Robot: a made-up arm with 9 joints.
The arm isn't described. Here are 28 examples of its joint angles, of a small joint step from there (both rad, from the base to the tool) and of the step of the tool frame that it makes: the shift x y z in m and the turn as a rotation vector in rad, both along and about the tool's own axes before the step.
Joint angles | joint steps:
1: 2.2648 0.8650 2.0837 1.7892 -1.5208 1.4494 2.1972 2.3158 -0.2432 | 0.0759 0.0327 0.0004 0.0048 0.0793 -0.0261 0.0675 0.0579 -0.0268
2: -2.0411 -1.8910 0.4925 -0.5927 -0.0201 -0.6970 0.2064 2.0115 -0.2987 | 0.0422 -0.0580 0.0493 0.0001 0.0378 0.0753 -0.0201 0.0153 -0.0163
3: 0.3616 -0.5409 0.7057 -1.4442 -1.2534 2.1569 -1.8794 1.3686 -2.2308 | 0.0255 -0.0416 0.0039 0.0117 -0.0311 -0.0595 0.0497 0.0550 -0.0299
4: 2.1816 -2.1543 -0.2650 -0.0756 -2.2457 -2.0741 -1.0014 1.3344 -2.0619 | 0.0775 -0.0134 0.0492 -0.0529 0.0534 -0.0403 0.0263 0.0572 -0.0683
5: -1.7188 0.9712 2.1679 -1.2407 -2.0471 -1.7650 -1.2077 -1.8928 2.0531 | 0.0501 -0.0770 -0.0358 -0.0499 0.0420 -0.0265 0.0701 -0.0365 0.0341
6: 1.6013 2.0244 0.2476 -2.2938 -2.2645 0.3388 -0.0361 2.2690 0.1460 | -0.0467 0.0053 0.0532 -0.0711 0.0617 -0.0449 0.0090 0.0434 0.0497
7: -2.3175 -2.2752 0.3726 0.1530 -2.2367 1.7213 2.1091 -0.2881 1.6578 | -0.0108 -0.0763 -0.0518 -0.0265 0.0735 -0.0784 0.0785 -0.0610 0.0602
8: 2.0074 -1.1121 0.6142 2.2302 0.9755 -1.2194 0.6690 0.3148 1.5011 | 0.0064 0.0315 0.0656 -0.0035 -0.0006 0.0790 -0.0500 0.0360 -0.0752
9: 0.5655 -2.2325 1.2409 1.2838 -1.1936 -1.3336 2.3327 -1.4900 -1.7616 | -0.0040 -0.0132 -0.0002 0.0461 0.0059 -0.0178 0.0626 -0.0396 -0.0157
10: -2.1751 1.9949 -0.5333 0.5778 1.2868 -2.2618 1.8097 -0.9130 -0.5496 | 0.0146 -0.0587 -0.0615 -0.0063 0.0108 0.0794 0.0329 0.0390 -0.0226
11: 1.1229 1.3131 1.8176 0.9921 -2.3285 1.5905 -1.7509 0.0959 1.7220 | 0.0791 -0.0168 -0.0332 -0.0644 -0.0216 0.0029 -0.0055 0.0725 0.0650
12: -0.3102 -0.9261 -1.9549 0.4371 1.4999 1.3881 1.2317 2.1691 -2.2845 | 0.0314 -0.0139 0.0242 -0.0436 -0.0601 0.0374 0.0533 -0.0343 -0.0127
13: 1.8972 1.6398 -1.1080 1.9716 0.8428 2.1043 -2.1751 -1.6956 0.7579 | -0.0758 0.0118 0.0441 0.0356 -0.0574 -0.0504 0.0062 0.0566 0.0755
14: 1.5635 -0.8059 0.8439 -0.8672 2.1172 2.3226 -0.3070 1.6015 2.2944 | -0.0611 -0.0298 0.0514 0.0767 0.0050 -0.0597 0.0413 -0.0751 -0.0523
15: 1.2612 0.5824 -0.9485 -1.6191 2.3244 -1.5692 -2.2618 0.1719 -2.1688 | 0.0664 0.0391 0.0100 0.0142 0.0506 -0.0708 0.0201 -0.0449 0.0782
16: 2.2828 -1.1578 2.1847 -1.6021 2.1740 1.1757 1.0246 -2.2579 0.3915 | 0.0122 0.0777 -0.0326 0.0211 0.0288 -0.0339 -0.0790 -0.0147 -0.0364
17: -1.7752 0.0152 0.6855 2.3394 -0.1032 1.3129 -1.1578 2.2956 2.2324 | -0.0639 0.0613 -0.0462 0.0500 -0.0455 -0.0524 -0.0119 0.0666 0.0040
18: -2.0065 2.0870 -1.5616 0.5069 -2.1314 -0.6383 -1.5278 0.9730 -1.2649 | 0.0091 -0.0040 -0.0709 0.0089 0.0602 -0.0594 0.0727 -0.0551 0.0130
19: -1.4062 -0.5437 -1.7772 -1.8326 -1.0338 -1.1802 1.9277 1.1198 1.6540 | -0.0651 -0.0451 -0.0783 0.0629 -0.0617 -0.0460 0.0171 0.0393 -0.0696
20: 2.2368 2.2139 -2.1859 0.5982 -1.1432 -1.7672 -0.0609 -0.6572 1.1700 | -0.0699 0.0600 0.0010 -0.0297 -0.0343 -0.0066 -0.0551 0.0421 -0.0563
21: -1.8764 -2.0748 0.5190 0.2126 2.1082 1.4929 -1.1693 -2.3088 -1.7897 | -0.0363 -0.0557 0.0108 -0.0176 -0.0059 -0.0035 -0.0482 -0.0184 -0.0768
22: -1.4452 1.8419 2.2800 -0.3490 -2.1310 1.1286 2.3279 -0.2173 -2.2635 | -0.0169 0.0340 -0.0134 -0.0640 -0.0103 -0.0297 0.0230 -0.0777 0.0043
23: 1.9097 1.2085 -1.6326 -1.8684 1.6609 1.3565 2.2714 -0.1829 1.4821 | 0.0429 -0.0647 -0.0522 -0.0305 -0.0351 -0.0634 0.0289 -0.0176 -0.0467
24: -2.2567 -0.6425 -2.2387 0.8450 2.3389 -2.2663 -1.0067 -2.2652 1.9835 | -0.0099 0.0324 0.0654 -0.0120 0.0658 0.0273 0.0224 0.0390 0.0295
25: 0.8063 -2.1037 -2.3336 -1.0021 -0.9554 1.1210 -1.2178 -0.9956 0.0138 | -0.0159 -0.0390 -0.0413 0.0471 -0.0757 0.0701 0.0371 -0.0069 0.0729
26: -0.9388 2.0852 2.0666 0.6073 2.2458 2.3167 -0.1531 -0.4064 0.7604 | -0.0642 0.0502 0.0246 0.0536 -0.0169 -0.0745 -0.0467 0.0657 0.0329
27: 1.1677 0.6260 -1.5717 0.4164 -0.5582 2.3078 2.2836 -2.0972 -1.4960 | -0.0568 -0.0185 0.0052 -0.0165 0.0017 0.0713 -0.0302 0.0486 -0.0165
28: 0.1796 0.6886 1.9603 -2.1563 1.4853 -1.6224 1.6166 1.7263 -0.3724 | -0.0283 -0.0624 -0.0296 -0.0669 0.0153 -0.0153 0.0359 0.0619 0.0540
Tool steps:
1: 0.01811 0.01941 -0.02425 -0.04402 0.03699 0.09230
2: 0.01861 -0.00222 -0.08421 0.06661 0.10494 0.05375
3: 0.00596 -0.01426 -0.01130 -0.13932 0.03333 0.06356
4: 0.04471 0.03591 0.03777 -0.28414 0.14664 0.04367
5: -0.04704 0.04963 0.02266 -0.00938 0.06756 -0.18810
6: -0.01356 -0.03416 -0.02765 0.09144 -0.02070 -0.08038
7: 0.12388 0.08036 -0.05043 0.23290 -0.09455 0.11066
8: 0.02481 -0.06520 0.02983 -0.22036 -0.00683 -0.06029
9: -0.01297 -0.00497 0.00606 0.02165 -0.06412 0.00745
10: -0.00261 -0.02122 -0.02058 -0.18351 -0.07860 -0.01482
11: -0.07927 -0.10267 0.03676 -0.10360 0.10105 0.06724
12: 0.00320 -0.03048 0.00027 -0.08070 0.02521 0.09138
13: -0.02244 -0.02412 -0.02720 -0.02658 0.10413 0.04480
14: -0.00838 -0.05610 -0.01189 -0.08251 -0.02455 0.03703
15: 0.04795 0.04664 0.03366 -0.00233 0.11721 -0.00827
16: 0.04171 0.01333 0.00876 0.02752 -0.01839 -0.01965
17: -0.02568 0.02143 0.06806 -0.03257 -0.05346 0.07107
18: -0.00945 0.00466 0.01430 0.04060 0.06170 -0.06980
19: -0.02988 -0.04824 0.01726 -0.14777 0.08648 0.03967
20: -0.03243 -0.01292 -0.00099 -0.05766 0.08578 -0.14669
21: 0.00487 0.03942 0.04453 0.01850 0.03347 -0.00406
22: 0.07797 -0.02751 -0.02311 0.11116 0.11018 -0.04487
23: 0.07256 0.03288 -0.00398 -0.00676 -0.09280 0.12664
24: -0.00476 -0.01469 -0.00667 -0.07768 0.10377 -0.00333
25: 0.02906 0.07783 0.07101 0.21578 -0.15009 0.09097
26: -0.02937 -0.09587 0.00730 -0.13356 0.07254 0.03496
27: -0.04158 0.02630 -0.00271 -0.05655 0.07950 0.05019
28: 0.01374 -0.00532 0.00124 -0.02001 0.06901 -0.07420
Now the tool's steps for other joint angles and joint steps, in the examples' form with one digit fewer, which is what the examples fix.
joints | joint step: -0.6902 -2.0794 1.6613 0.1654 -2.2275 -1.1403 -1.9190 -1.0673 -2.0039 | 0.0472 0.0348 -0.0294 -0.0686 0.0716 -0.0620 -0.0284 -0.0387 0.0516
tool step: 0.0110 0.0510 -0.0139 0.0369 -0.0038 -0.0670
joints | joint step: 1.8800 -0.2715 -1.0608 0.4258 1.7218 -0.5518 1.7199 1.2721 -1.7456 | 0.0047 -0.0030 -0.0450 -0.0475 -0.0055 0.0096 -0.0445 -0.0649 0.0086
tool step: -0.0388 0.0237 0.0098 0.0163 -0.0882 -0.0297
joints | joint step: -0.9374 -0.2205 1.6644 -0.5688 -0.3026 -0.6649 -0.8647 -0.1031 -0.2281 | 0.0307 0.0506 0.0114 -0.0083 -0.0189 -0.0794 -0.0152 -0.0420 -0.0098
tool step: -0.0025 0.0319 -0.0717 -0.0859 0.0491 0.0402
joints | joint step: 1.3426 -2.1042 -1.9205 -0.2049 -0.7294 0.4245 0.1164 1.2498 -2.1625 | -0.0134 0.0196 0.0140 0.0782 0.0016 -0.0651 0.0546 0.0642 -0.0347
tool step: 0.0168 0.0363 -0.0254 -0.0701 0.0861 0.0387
